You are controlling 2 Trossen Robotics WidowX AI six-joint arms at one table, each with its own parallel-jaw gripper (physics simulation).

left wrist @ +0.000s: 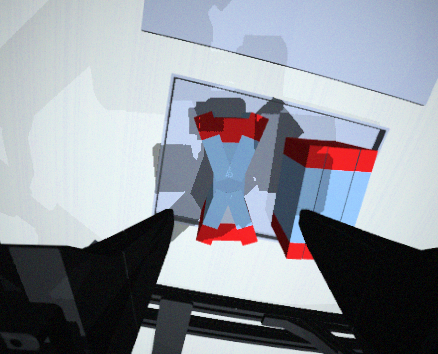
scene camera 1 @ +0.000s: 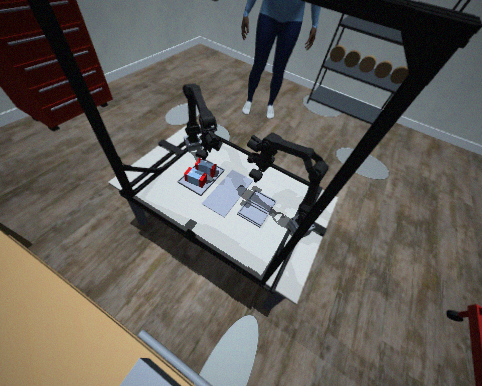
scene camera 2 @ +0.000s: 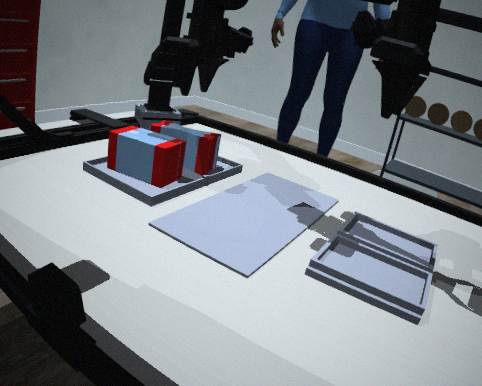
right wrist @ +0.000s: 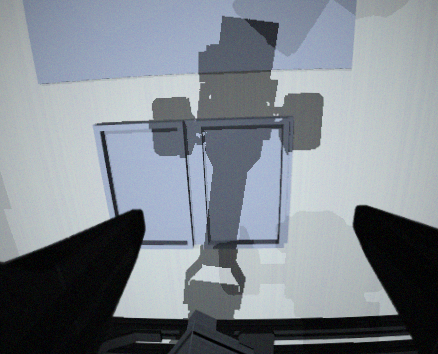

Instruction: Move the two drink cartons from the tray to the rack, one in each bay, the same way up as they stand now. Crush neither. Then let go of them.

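Frame: origin at the left arm's base, x ahead, y left, z up, level; millimetres.
Seen in the pictures: left gripper, fingertip midpoint: point(left wrist: 236, 216) point(scene camera 1: 206, 156) point(scene camera 2: 194, 93); right gripper, fingertip midpoint: point(scene camera 2: 390, 116) point(right wrist: 248, 218); left arm's base, link origin: point(scene camera 1: 192, 139) point(scene camera 2: 158, 108).
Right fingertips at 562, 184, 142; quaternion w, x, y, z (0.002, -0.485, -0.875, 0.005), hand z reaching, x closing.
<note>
Offsets run from my right fingertips to a thing's top centre, as dx, dy, dz. Level surfaces: height alone.
Two pale blue cartons with red ends lie lengthwise on the tray point(scene camera 1: 190, 188) point(scene camera 2: 120, 186) point(left wrist: 182, 95). The nearer carton in the scene views point(scene camera 1: 195, 177) point(scene camera 2: 135, 155) point(left wrist: 345, 195) has straight sides. The other carton @(-297, -192, -124) point(scene camera 1: 205, 167) point(scene camera 2: 186, 140) point(left wrist: 229, 170) is deeply pinched in at its middle, seen in the left wrist view. My left gripper point(scene camera 1: 208, 151) point(scene camera 2: 195, 92) point(left wrist: 236, 216) is open and empty above the tray. My right gripper point(scene camera 1: 254, 168) point(right wrist: 248, 218) is open and empty, high above the rack @(+76, -12, -178) point(scene camera 1: 249, 221) point(scene camera 2: 370, 297) point(right wrist: 197, 190). Both rack bays are empty.
A flat pale blue mat @(dz -194) point(scene camera 1: 225, 197) point(scene camera 2: 240, 225) point(left wrist: 350, 40) point(right wrist: 100, 40) lies between tray and rack. Black frame rails edge the white table @(dz -198) point(scene camera 1: 170, 200) point(scene camera 2: 200, 325). A black block point(scene camera 2: 57, 292) stands at its front edge. A person stands behind the table.
</note>
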